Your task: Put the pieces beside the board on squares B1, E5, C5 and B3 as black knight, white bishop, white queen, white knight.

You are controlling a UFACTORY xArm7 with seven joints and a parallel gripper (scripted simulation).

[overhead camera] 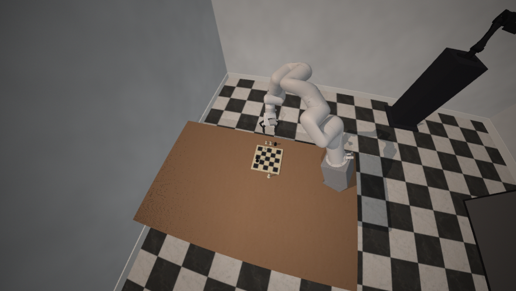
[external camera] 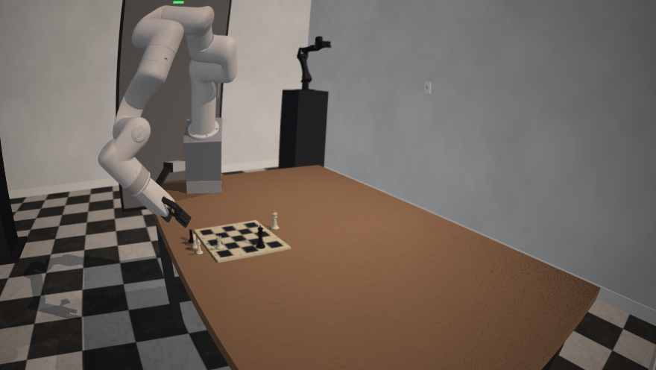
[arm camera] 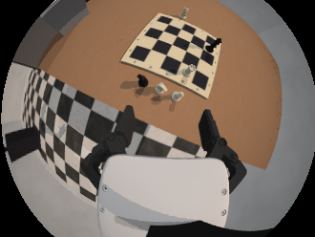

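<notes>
Now: the black knight 90 mm below my hand, 60 mm behind it and 50 mm to the left of it. Also, from my hand: chessboard 190 mm to the left, 100 mm below, 20 mm behind.
</notes>
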